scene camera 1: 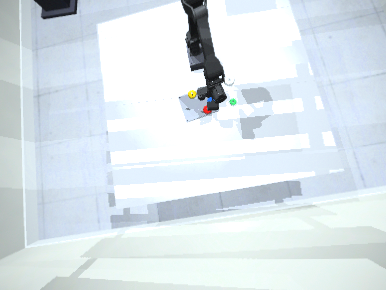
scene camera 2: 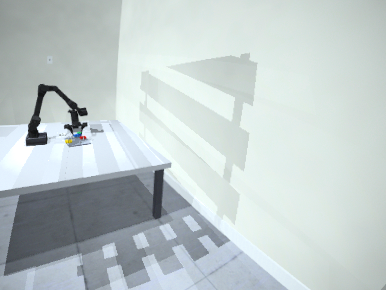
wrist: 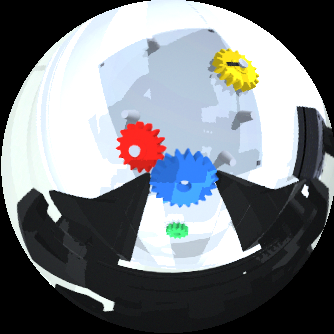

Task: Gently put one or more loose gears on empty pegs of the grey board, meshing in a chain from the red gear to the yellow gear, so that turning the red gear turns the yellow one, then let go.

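Places are measured from the arm's base along level axes (x ahead, y left, z up), in millimetres.
Pixels of known places: gripper, fingertip midpoint: point(scene camera 1: 211, 101) point(scene camera 2: 77, 135) point(wrist: 182, 175); arm's base at its link origin: point(scene camera 1: 195, 50) point(scene camera 2: 33, 136).
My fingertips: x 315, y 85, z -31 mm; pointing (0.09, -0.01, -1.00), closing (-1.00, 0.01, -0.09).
Ahead of a thing's pixels: the offset from my fingertips to its top centre. Level surfaces: height alone.
My gripper point(wrist: 182, 175) point(scene camera 1: 210, 98) is shut on the blue gear {dx +0, dy +5, dz +12 mm} point(wrist: 192, 172) point(scene camera 1: 210, 100) point(scene camera 2: 77, 135), a fingertip on either side of its rim. The blue gear is over the near edge of the grey board {dx -6, dy -81, dz +5 mm} point(wrist: 175, 90) point(scene camera 1: 189, 115), beside the red gear {dx +45, dy -27, dz +0 mm} point(wrist: 142, 145) point(scene camera 1: 207, 110) point(scene camera 2: 83, 137); in the wrist view their rims touch or overlap, and I cannot tell whether the teeth mesh. The yellow gear {dx -62, dy -117, dz +0 mm} point(wrist: 234, 70) point(scene camera 1: 192, 94) point(scene camera 2: 68, 141) sits on a peg at the board's far side. Several bare pegs show; what lies under the blue gear is hidden.
The small green gear {dx +6, dy +126, dz -8 mm} point(wrist: 177, 230) point(scene camera 1: 233, 102) lies on the table beside the board. A white gear {dx -134, dy +113, dz -8 mm} point(scene camera 1: 230, 81) lies on the table near the arm. The arm's dark base point(scene camera 2: 36, 139) stands on the table {dz -26 mm} point(scene camera 2: 120, 167).
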